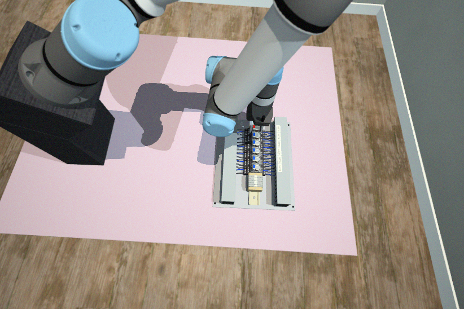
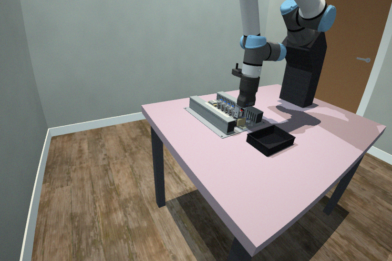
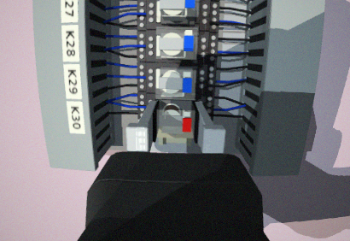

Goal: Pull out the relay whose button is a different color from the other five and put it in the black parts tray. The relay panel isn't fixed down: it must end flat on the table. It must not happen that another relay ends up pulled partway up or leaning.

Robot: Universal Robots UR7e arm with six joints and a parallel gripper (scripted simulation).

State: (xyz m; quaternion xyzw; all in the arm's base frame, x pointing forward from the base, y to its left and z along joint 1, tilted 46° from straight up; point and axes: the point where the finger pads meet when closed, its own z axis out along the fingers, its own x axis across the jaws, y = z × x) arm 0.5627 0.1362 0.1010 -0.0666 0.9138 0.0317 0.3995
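The red-button relay is 1 cm below my hand. From my hand the other things lie so: black parts tray (5 cm behind, 17 cm to the left, 4 cm below); then grey relay panel (2 cm ahead, 10 cm to the right, 3 cm below).
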